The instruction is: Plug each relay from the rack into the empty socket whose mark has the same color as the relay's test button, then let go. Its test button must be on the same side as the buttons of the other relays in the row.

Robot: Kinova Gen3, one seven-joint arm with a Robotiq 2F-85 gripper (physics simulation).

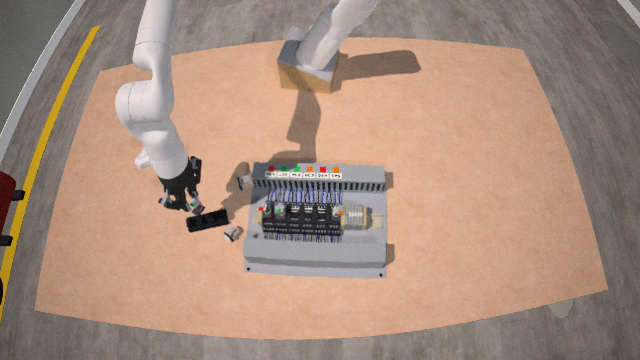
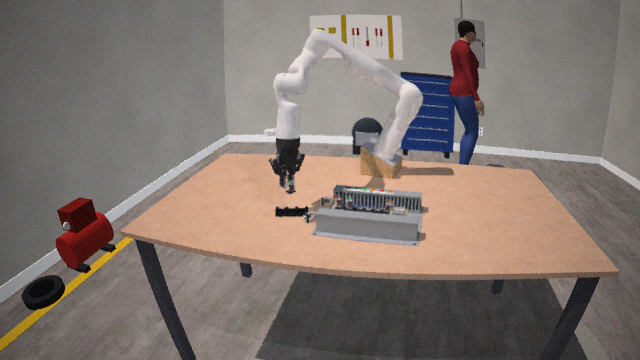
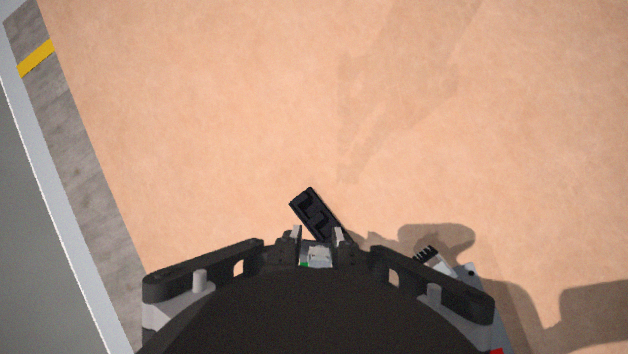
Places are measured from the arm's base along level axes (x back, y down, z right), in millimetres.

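Pixels of known places: gripper, between the fingertips: (image 1: 191, 204) (image 2: 286, 186) (image 3: 316, 237); arm's base, origin of its link: (image 1: 311, 57) (image 2: 383, 153).
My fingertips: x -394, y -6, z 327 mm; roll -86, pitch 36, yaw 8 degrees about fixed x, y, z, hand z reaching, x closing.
Ahead of a thing's pixels: the offset from my fingertips to its top centre. "spot": to the spot under its first point.
My gripper (image 1: 193, 202) (image 2: 287, 185) (image 3: 316, 237) is shut on a relay {dx -10, dy -26, dz -14 mm} (image 1: 198, 208) (image 2: 291, 186) (image 3: 319, 255) with a green test button, held in the air above and behind the black rack {dx -8, dy +71, dz -12 mm} (image 1: 207, 227) (image 2: 291, 212) (image 3: 327, 216). One relay {dx -48, dy +67, dz -77 mm} (image 1: 232, 233) (image 2: 308, 218) with a red button lies right of the rack. Another relay {dx +78, dy +70, dz -118 mm} (image 1: 244, 182) (image 2: 326, 200) (image 3: 442, 265) lies by the panel's back left corner; its button colour is unclear. In the socket row {dx -35, dy +62, dz -242 mm} (image 1: 302, 227), positions 1, 2 and 6 hold relays with red, green and orange buttons. Sockets 3, 4 and 5 are empty, under green {spot: dx +62, dy +31, dz -249 mm} (image 1: 297, 169), orange {dx +49, dy +31, dz -293 mm} (image 1: 310, 169) and red {spot: dx +52, dy +31, dz -306 mm} (image 1: 323, 169) marks.
The grey panel {dx -42, dy +84, dz -275 mm} (image 1: 315, 270) (image 2: 367, 240) stands right of the rack, with a raised back duct {spot: dx +28, dy +31, dz -408 mm} (image 1: 370, 172) and front duct {dx -133, dy +31, dz -256 mm} (image 1: 315, 252). Blue wires run between the back duct and the sockets. Terminal blocks {dx -59, dy +48, dz -358 mm} (image 1: 356, 217) stand right of the row. The arm's base block (image 1: 306, 75) (image 2: 379, 165) is behind.
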